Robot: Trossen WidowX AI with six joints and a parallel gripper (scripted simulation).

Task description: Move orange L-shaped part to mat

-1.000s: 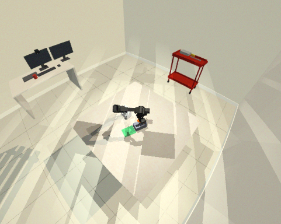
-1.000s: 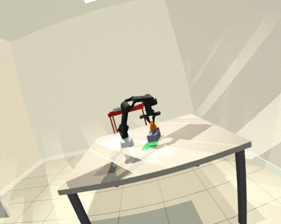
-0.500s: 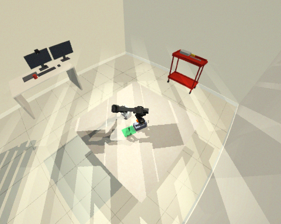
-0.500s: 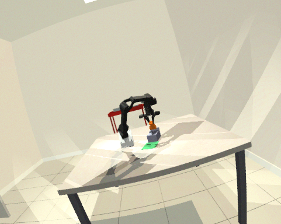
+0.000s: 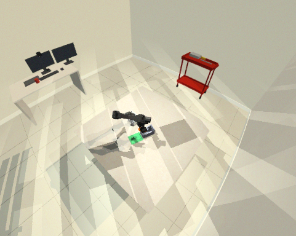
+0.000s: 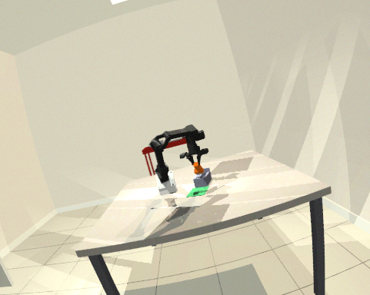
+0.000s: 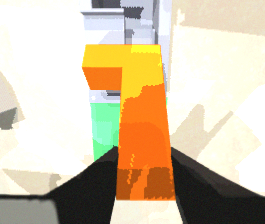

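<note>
Right now the green mat is 17 cm below my gripper tip, 5 cm to the right of it and 4 cm behind it. Round my gripper tip: orange L-shaped part (4 cm to the left, 3 cm below).
</note>
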